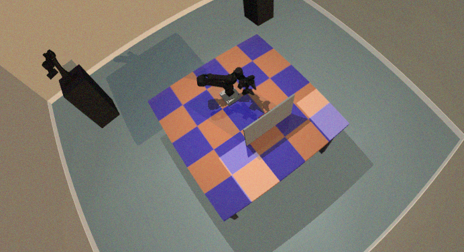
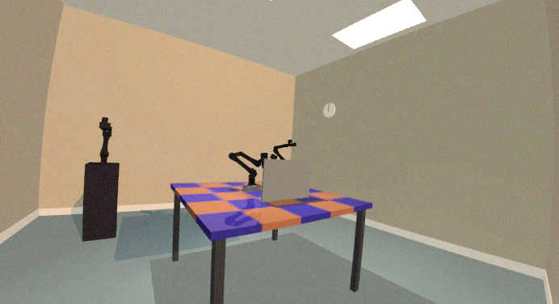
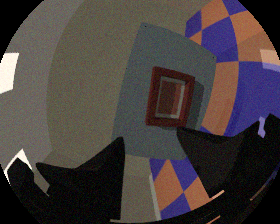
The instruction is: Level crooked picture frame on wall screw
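Right now my gripper tip is 200 mm short of the picture frame, 40 mm to the left of it and 90 mm above it. Round my gripper tip: grey wall panel (210 mm ahead, 40 mm to the right, 100 mm below).
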